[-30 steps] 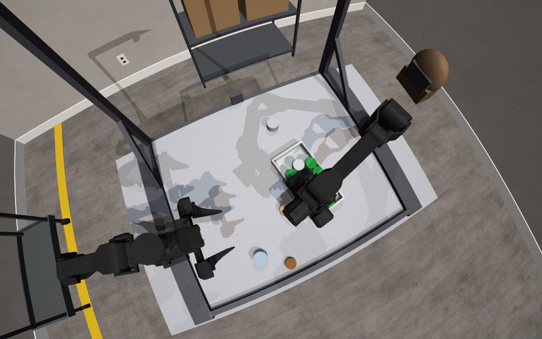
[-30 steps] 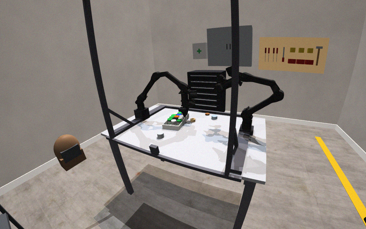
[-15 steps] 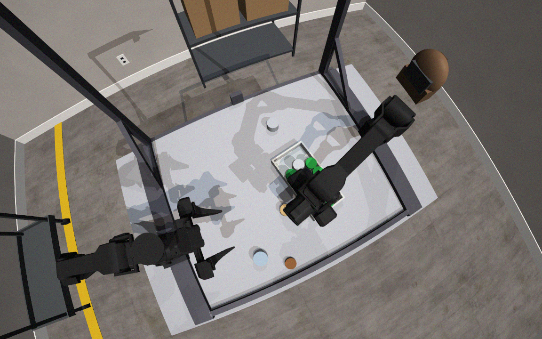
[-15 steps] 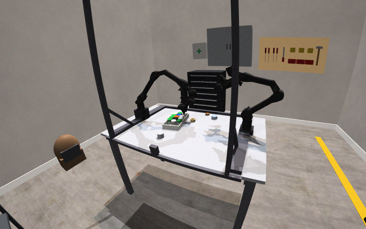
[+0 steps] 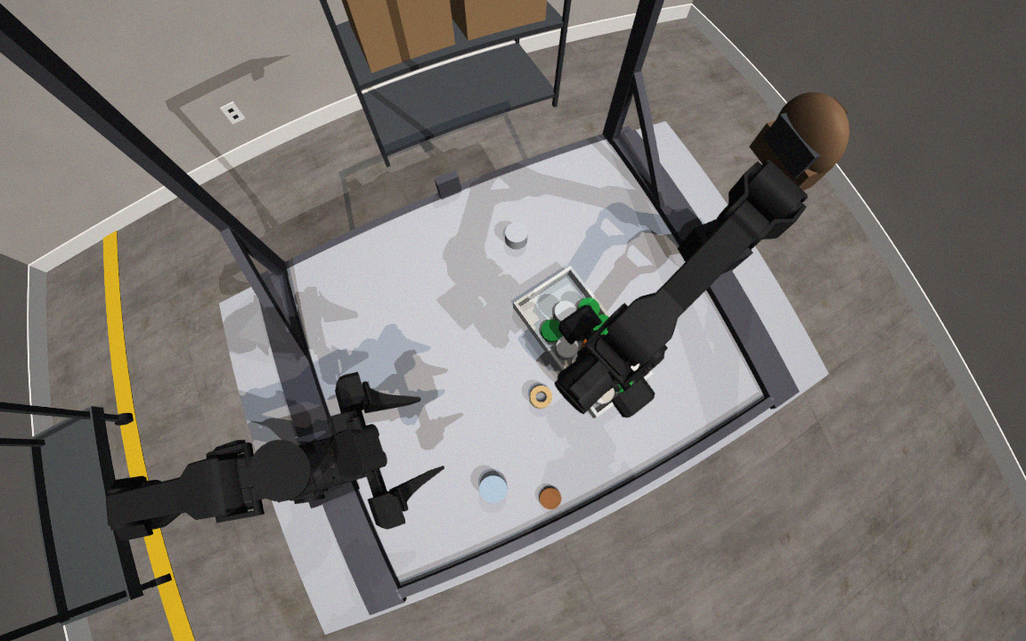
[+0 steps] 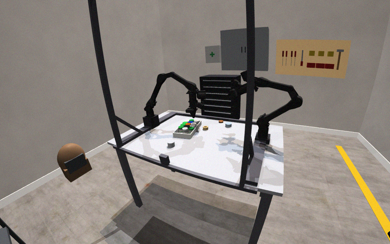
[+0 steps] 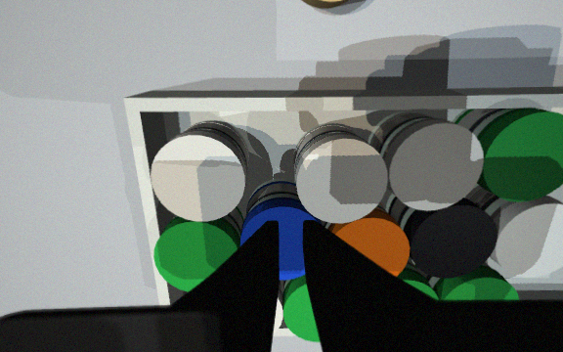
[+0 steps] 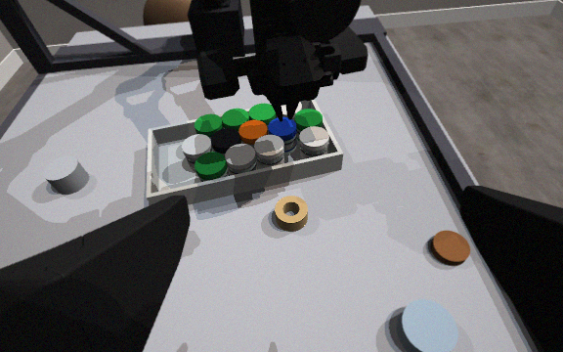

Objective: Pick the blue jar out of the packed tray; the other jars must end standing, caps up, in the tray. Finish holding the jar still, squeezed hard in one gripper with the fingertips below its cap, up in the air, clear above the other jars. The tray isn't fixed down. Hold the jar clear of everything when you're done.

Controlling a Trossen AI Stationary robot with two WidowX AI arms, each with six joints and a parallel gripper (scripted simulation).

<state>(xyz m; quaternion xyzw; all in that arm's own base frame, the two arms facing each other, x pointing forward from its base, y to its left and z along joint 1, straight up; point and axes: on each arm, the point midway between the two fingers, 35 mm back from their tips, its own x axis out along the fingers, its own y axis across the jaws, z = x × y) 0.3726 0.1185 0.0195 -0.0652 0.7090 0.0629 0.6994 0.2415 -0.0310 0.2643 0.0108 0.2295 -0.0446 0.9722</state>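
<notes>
The blue jar lies 90 mm below my left hand and 30 mm to the left of it. From my left hand the other things lie so: pale blue disc (270 mm to the right, 100 mm below, 90 mm ahead); brown disc (180 mm to the right, 160 mm ahead, 110 mm below); orange jar (90 mm below, 40 mm behind, 30 mm to the left).
</notes>
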